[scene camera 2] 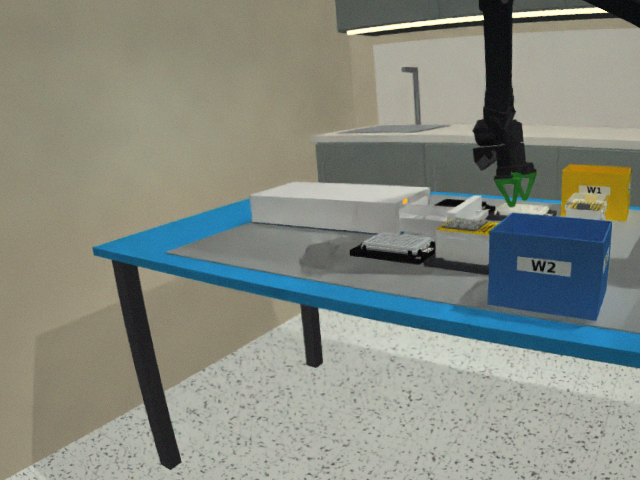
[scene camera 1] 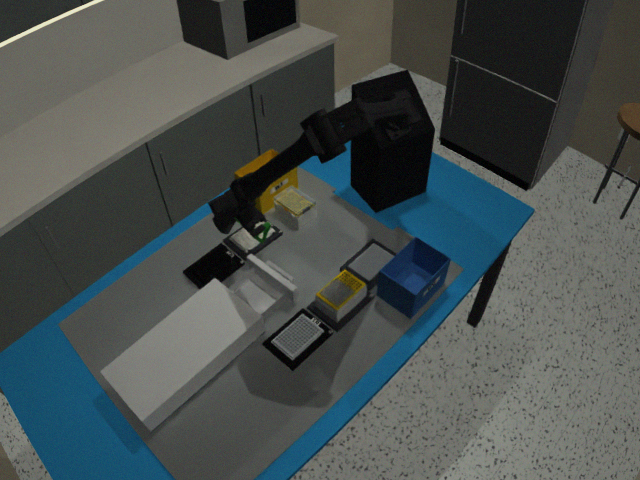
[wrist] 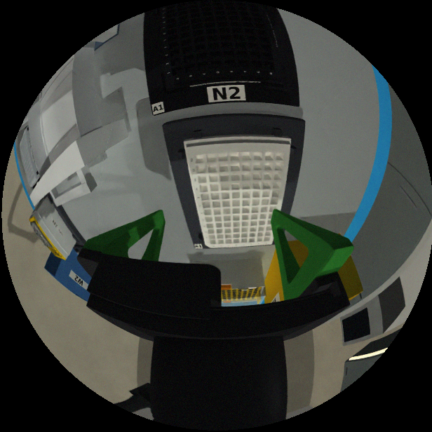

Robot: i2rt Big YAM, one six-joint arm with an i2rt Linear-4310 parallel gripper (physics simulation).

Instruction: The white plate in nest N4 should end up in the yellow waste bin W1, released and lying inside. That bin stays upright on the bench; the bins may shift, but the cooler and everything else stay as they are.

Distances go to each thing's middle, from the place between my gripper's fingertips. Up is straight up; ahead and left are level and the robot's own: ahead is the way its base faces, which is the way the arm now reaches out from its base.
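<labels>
The yellow bin W1 [scene camera 1: 264, 203] is 16 cm behind my hand, 18 cm to the right of it and 2 cm above it. Going by their middles, that yellow bin W1 is the farthest from my hand of the things named here. Then there's nest N4 [wrist: 175, 132], which is 2 cm to the right of my hand and 3 cm below it. You'd find the black plate [scene camera 1: 218, 261] 2 cm below my hand, 2 cm to the left of it and 17 cm ahead of it. And with the white plate [wrist: 238, 180], my hand is 2 cm above it and 2 cm to the left of it.
</labels>
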